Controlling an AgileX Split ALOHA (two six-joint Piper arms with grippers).
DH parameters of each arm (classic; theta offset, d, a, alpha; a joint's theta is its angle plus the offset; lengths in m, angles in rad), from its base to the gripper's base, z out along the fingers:
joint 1: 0 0.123 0 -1.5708
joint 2: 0.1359 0 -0.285 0
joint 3: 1.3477 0 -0.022 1.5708
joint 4: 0 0.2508 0 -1.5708
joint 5: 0 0 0.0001 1.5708
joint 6: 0 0.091 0 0
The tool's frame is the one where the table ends.
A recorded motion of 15 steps. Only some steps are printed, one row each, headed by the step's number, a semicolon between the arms.
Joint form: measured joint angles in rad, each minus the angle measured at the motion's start. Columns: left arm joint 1, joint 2, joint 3, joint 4, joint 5, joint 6; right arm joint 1, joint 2, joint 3, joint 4, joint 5, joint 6.
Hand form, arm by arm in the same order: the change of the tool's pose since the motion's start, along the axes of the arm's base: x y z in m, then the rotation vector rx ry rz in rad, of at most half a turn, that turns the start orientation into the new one. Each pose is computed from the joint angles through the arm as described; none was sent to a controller.
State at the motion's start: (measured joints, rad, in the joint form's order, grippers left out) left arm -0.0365 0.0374 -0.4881 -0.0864 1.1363 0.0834; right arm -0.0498 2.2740 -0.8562 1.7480 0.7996 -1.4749
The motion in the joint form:
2: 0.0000 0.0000 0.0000 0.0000 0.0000 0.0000; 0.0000 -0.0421 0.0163 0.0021 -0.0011 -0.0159
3: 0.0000 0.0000 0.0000 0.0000 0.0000 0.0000; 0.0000 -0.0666 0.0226 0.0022 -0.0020 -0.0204
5: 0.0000 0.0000 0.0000 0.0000 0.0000 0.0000; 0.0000 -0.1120 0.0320 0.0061 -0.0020 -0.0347
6: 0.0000 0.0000 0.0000 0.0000 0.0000 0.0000; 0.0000 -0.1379 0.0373 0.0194 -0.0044 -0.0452
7: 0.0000 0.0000 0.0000 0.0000 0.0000 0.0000; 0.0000 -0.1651 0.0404 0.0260 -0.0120 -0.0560
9: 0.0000 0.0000 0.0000 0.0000 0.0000 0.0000; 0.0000 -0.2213 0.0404 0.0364 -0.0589 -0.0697
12: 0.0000 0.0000 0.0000 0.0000 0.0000 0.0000; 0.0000 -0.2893 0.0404 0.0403 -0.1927 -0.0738
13: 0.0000 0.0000 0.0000 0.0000 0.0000 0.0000; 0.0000 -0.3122 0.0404 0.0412 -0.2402 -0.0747
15: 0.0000 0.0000 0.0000 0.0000 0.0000 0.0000; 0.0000 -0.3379 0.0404 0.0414 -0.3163 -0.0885
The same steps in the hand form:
2: 0.0000 0.0000 0.0000 0.0000 0.0000 0.0000; -0.0004 -0.0001 0.0116 -0.0071 -0.0365 0.0079
3: 0.0000 0.0000 0.0000 0.0000 0.0000 0.0000; 0.0000 -0.0001 0.0186 -0.0104 -0.0576 0.0104
5: 0.0000 0.0000 0.0000 0.0000 0.0000 0.0000; 0.0012 -0.0003 0.0320 -0.0164 -0.1034 0.0156
6: 0.0000 0.0000 0.0000 0.0000 0.0000 0.0000; 0.0023 -0.0006 0.0397 -0.0199 -0.1307 0.0087
7: 0.0000 0.0000 0.0000 0.0000 0.0000 0.0000; 0.0036 -0.0013 0.0477 -0.0304 -0.1603 0.0069
9: 0.0000 0.0000 0.0000 0.0000 0.0000 0.0000; 0.0074 -0.0046 0.0633 -0.0788 -0.2133 -0.0089
12: 0.0000 0.0000 0.0000 0.0000 0.0000 0.0000; 0.0111 -0.0141 0.0780 -0.2041 -0.2473 -0.0557
13: 0.0000 0.0000 0.0000 0.0000 0.0000 0.0000; 0.0121 -0.0177 0.0832 -0.2477 -0.2574 -0.0740
15: 0.0000 0.0000 0.0000 0.0000 0.0000 0.0000; 0.0129 -0.0236 0.0881 -0.3227 -0.2692 -0.0939

